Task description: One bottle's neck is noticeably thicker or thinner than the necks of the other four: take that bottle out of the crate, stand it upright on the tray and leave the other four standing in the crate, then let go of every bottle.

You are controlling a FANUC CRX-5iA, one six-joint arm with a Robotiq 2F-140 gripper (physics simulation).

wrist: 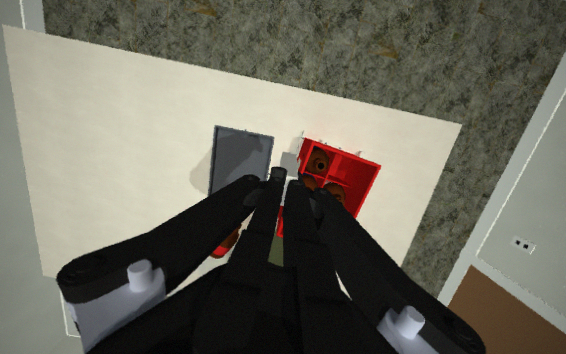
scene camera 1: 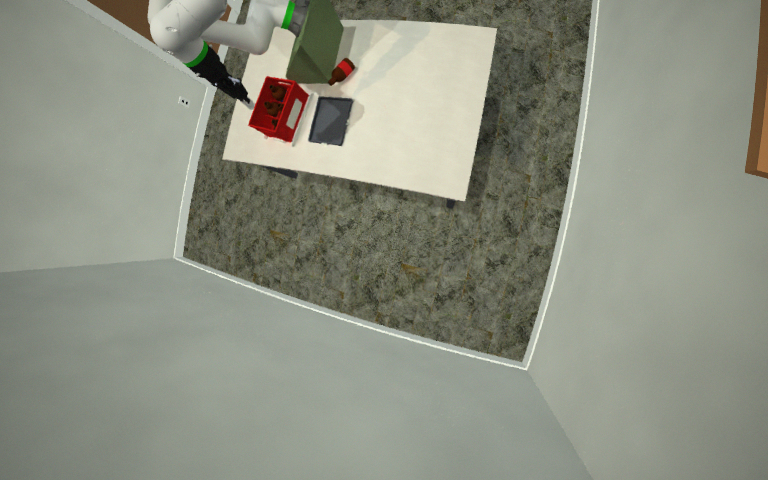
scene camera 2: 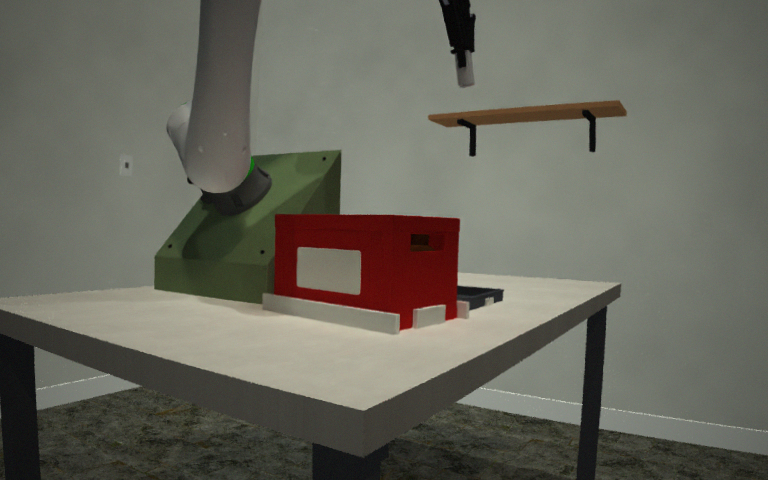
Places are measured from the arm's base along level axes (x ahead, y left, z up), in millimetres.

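Where they show: gripper, fingertip midpoint: [wrist: 286,164] [scene camera 1: 252,106] [scene camera 2: 466,85]; arm's base, link origin: [scene camera 1: 302,22] [scene camera 2: 244,193].
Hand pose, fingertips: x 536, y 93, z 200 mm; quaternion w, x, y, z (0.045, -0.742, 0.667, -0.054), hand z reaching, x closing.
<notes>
Things, the pixels of their top centre, and the offset from my fingertips. Level surfaces: height alone.
- red crate, top centre: [scene camera 2: 365,216] [wrist: 326,202] [scene camera 1: 270,103] 113 mm back, 150 mm right, 252 mm down
- brown bottle with a red label, top centre: [wrist: 223,243] [scene camera 1: 337,69] 385 mm back, 96 mm left, 341 mm down
- white table's, surface height: 427 mm down
The red crate [scene camera 1: 299,95] [scene camera 2: 376,254] [wrist: 370,176] stands upright on the table. Brown bottles [scene camera 1: 277,91] [wrist: 319,162] stand in some of its compartments; three show in scene camera 1, and the gripper hides part of the crate in the wrist view. Neck thickness is too small to compare. Another brown bottle with a red label [scene camera 1: 343,70] [wrist: 218,251] lies on its side on the table, beside the green pedestal. The dark grey tray [scene camera 1: 331,121] [scene camera 2: 478,298] [wrist: 235,160] holds no bottle. My gripper [scene camera 1: 250,104] [scene camera 2: 465,84] [wrist: 286,164] is shut and empty, high above the crate.
The green pedestal [scene camera 1: 317,48] [scene camera 2: 300,192] carries the arm beside the crate. Low white strips [scene camera 2: 334,313] stand along the crate's foot. A wooden wall shelf [scene camera 2: 526,114] is in the background in scene camera 2. The white table's [scene camera 1: 413,124] [scene camera 2: 226,345] [wrist: 115,125] edge passes near the crate.
</notes>
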